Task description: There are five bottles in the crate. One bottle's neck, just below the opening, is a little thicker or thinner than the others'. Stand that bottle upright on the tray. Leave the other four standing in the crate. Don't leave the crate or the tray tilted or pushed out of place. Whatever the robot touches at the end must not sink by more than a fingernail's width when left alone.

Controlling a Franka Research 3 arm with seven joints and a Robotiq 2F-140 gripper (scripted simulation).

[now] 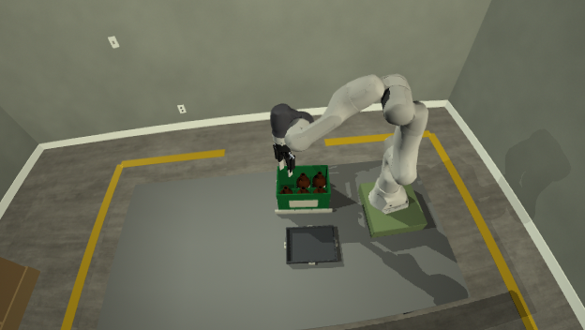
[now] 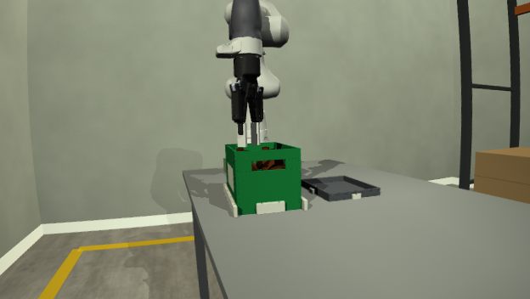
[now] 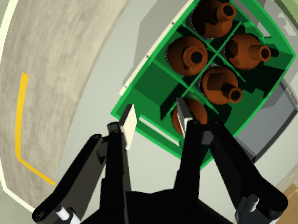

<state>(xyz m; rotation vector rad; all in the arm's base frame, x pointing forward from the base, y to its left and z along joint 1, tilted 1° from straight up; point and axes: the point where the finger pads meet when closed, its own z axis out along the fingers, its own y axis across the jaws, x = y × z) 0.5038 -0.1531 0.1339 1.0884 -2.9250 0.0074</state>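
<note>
Now: hand 8 cm past the green crate, 5 cm to the right of it and 13 cm above it. The rest, counted from my hand: dark grey tray 9 cm behind, 34 cm to the left, 20 cm below.
</note>
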